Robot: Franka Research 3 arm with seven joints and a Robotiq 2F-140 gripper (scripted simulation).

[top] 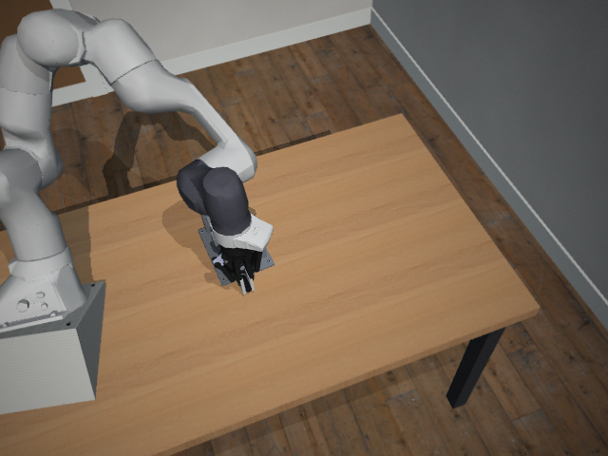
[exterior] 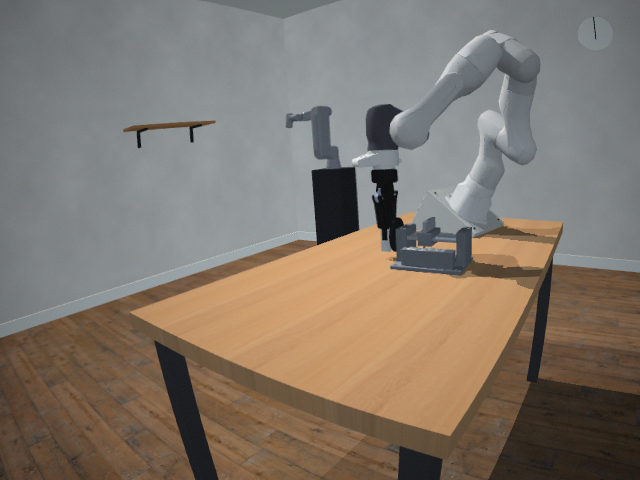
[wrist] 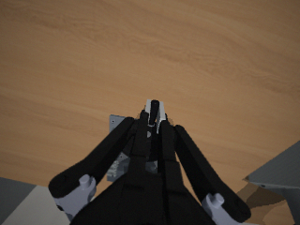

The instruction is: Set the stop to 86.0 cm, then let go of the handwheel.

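My hand is 20 mm to the right of the black handwheel and 10 mm above it. Also, from my hand: sliding stop block (20 mm ahead, 130 mm to the left, 30 mm above).
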